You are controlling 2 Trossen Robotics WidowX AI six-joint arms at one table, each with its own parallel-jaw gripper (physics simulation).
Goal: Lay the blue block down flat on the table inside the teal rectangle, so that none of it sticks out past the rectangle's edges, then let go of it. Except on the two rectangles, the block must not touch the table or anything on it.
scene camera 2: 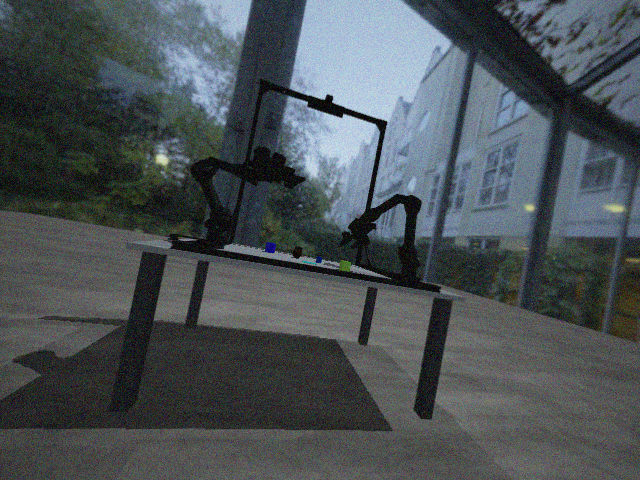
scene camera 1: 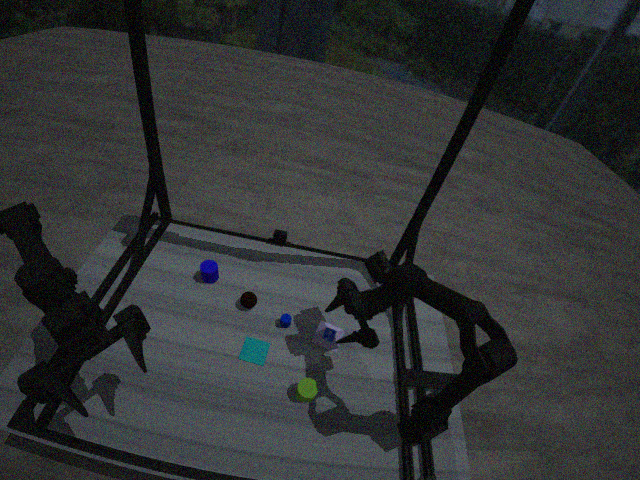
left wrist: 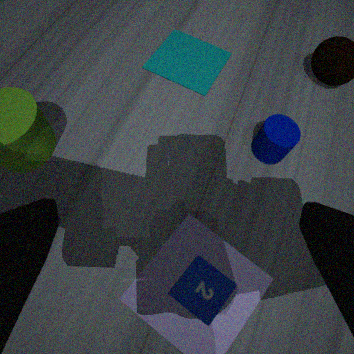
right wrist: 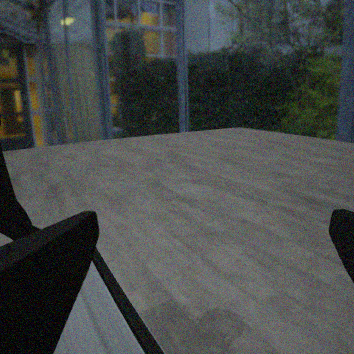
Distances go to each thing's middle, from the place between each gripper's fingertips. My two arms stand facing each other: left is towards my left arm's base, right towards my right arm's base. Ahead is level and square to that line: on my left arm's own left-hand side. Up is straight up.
I see my right gripper 270 mm past the teal rectangle (left wrist: 193, 63), 120 mm to the right of it and 340 mm above it. Round my right hand: green cylinder (left wrist: 35, 140) (200 mm behind, 280 mm to the left, 320 mm below); then pale lilac rectangle (left wrist: 147, 295) (380 mm behind, 310 mm to the left, 340 mm below).
My left gripper is now 3 cm past the pale lilac rectangle, 1 cm to the right of it and 11 cm above it. The rest, counted from my left hand: teal rectangle 8 cm ahead, 18 cm to the right, 11 cm below; green cylinder 15 cm ahead, 2 cm to the right, 9 cm below.
